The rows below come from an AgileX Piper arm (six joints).
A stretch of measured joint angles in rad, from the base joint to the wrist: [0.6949, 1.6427, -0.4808, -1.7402, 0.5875, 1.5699]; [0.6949, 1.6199, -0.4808, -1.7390, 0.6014, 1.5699]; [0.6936, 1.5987, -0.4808, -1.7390, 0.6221, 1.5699]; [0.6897, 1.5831, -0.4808, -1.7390, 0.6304, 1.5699]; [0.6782, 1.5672, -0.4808, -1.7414, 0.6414, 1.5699]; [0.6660, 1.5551, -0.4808, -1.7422, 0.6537, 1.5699]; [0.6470, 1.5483, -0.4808, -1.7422, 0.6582, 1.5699]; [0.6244, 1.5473, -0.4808, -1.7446, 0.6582, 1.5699]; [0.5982, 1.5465, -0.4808, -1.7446, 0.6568, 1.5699]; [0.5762, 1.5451, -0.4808, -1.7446, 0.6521, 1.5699]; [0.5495, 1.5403, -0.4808, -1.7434, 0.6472, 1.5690]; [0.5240, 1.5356, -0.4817, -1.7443, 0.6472, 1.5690]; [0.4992, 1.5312, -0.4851, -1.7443, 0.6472, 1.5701]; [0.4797, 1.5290, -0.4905, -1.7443, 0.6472, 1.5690]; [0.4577, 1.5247, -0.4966, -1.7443, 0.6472, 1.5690]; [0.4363, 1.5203, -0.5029, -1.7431, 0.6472, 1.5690]
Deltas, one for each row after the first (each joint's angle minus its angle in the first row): [0.0000, -0.0228, 0.0000, 0.0012, 0.0139, 0.0000]; [-0.0013, -0.0440, 0.0000, 0.0012, 0.0346, 0.0000]; [-0.0052, -0.0596, 0.0000, 0.0012, 0.0429, 0.0000]; [-0.0167, -0.0755, 0.0000, -0.0012, 0.0539, 0.0000]; [-0.0289, -0.0876, 0.0000, -0.0020, 0.0662, 0.0000]; [-0.0479, -0.0944, 0.0000, -0.0020, 0.0707, 0.0000]; [-0.0705, -0.0954, 0.0000, -0.0044, 0.0707, 0.0000]; [-0.0967, -0.0962, 0.0000, -0.0044, 0.0693, 0.0000]; [-0.1187, -0.0976, 0.0000, -0.0044, 0.0646, 0.0000]; [-0.1454, -0.1024, 0.0000, -0.0032, 0.0597, -0.0009]; [-0.1709, -0.1071, -0.0009, -0.0041, 0.0597, -0.0009]; [-0.1957, -0.1115, -0.0043, -0.0041, 0.0597, 0.0002]; [-0.2152, -0.1137, -0.0097, -0.0041, 0.0597, -0.0009]; [-0.2372, -0.1180, -0.0158, -0.0041, 0.0597, -0.0009]; [-0.2586, -0.1224, -0.0221, -0.0029, 0.0597, -0.0009]
